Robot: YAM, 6 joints.
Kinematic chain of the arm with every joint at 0, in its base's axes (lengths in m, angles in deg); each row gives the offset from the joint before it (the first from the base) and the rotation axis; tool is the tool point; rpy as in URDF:
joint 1: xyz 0 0 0.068 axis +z
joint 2: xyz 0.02 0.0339 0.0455 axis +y
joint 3: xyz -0.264 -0.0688 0 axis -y
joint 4: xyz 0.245 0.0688 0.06 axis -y
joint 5: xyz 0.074 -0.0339 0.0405 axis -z
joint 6: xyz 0.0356 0 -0.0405 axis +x
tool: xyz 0 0 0 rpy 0 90 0
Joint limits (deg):
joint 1: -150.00..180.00
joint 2: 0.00..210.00
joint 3: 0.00..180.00
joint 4: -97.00..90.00
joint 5: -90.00..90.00
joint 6: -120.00..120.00
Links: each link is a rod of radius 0.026 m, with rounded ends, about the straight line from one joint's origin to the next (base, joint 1, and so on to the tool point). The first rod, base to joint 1, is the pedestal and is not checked.
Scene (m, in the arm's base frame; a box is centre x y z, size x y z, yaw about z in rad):
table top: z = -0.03
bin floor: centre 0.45 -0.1 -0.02 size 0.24 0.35 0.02 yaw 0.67
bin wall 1: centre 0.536 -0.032 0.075 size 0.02 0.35 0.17 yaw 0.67
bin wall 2: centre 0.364 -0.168 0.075 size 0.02 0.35 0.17 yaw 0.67
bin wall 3: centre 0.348 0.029 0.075 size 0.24 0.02 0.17 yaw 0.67
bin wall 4: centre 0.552 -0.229 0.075 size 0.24 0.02 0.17 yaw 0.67
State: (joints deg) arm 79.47 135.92 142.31 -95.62 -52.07 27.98
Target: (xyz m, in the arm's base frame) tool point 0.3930 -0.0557 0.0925
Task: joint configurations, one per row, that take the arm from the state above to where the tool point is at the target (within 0.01 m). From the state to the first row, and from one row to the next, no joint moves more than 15 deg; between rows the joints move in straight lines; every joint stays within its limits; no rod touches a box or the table.
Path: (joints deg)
1: 66.46 134.14 139.19 -95.82 -50.87 27.98
2: 53.44 132.37 136.08 -96.01 -49.67 27.98
3: 40.43 130.59 132.96 -96.21 -48.48 27.98
4: 27.42 128.82 129.84 -96.41 -47.28 27.98
5: 14.41 127.04 126.73 -96.61 -46.08 27.98
6: 1.39 125.27 123.61 -96.80 -44.88 27.98
7: -11.62 123.49 120.49 -97.00 -43.68 27.98
8: -11.57 134.14 113.88 -97.00 -42.99 27.98
9: -11.53 144.80 107.27 -97.00 -42.30 27.98

